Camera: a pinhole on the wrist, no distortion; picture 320 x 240 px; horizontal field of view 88.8 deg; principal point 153.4 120.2 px. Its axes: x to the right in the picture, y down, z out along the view. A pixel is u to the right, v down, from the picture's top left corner.
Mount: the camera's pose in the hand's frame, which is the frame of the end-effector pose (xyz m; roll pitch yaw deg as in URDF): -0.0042 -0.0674 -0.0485 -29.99 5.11 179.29
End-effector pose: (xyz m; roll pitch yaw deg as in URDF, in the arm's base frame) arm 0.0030 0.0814 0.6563 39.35 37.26 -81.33
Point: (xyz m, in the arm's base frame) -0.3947 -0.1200 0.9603
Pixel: 159 45
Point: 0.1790 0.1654 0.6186
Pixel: behind the camera
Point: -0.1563 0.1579 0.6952
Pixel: 253 112
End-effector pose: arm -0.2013 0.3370 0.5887 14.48 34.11 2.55
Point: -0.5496 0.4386 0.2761
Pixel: behind the camera
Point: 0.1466 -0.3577 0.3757
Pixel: outside the picture
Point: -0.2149 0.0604 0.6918
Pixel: 189 160
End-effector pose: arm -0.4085 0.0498 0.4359 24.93 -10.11 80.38
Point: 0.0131 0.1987 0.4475
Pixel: 20 216
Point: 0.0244 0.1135 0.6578
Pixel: 75 122
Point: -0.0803 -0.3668 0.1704
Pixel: outside the picture
